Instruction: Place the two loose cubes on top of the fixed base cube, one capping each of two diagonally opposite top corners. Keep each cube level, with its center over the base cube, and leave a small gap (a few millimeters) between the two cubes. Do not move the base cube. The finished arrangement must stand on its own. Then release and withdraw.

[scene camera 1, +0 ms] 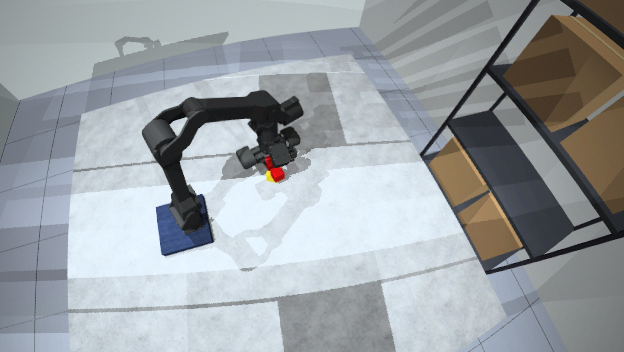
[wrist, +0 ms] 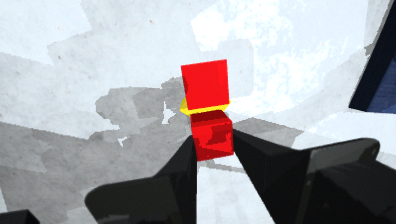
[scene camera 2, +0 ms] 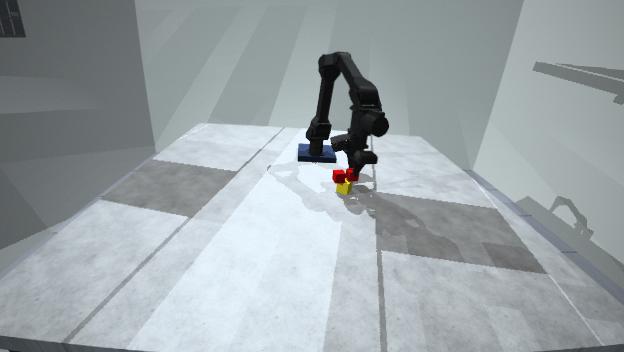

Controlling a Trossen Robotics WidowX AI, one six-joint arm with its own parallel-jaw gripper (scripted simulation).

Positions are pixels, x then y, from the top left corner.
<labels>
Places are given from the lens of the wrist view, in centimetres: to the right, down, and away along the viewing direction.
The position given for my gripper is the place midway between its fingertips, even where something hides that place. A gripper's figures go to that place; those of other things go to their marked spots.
my gripper [wrist: 211,136]: 1, 2, 11
red cube [wrist: 212,131]: 1, 2, 10
red cube [wrist: 206,84]: 1, -2, 9
</labels>
